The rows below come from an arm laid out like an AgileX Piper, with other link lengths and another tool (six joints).
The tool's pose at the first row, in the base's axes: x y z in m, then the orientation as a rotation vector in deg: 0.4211 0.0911 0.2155 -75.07 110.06 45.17
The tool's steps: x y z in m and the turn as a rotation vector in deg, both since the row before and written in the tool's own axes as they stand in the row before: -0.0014 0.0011 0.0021 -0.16 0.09 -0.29; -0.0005 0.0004 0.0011 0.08 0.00 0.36; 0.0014 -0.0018 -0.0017 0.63 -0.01 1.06; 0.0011 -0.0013 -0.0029 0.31 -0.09 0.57; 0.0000 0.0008 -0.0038 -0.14 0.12 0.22; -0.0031 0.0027 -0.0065 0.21 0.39 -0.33; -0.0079 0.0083 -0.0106 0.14 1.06 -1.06
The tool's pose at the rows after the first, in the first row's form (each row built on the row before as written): 0.4208 0.0938 0.2155 -75.47 109.87 45.15; 0.4208 0.0951 0.2153 -75.11 110.17 45.24; 0.4218 0.0925 0.2150 -73.81 111.10 45.10; 0.4221 0.0892 0.2157 -73.07 111.53 45.10; 0.4206 0.0865 0.2180 -73.03 111.77 45.30; 0.4177 0.0840 0.2247 -73.44 111.85 44.72; 0.4101 0.0828 0.2383 -74.95 111.87 43.51
